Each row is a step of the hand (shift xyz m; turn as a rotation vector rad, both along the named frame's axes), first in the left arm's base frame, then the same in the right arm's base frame.
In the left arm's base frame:
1: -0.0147 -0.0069 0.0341 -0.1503 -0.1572 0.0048
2: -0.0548 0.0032 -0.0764 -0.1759 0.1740 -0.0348
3: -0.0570 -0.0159 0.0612 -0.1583 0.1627 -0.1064
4: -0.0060 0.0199 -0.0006 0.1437 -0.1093 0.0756
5: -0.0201 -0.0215 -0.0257 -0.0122 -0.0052 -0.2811
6: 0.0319 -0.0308 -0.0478 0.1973 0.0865 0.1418
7: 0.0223 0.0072 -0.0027 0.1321 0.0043 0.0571
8: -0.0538 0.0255 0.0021 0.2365 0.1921 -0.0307
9: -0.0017 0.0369 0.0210 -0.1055 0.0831 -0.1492
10: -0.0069 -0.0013 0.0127 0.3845 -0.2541 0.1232
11: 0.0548 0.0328 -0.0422 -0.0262 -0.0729 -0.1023
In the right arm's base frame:
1: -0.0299 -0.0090 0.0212 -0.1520 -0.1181 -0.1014
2: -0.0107 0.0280 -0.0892 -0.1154 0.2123 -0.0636
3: -0.0808 -0.0126 0.0237 -0.0672 0.2094 -0.1204
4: -0.0025 0.0206 0.0018 0.0757 -0.1497 0.1009
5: -0.0078 -0.0119 -0.0364 0.1232 0.0443 -0.2491
6: 0.0469 -0.0288 -0.0349 0.1142 0.0154 0.2307
7: 0.0216 0.0024 0.0093 0.0881 -0.0349 0.1084
8: -0.0447 0.0362 -0.0154 0.2436 0.1366 0.1257
9: -0.0071 0.0323 0.0266 -0.0104 0.1282 -0.1542
10: -0.0122 -0.0018 0.0076 0.2449 -0.3506 0.2114
11: 0.0718 0.0262 -0.0041 0.0174 -0.0472 -0.1181

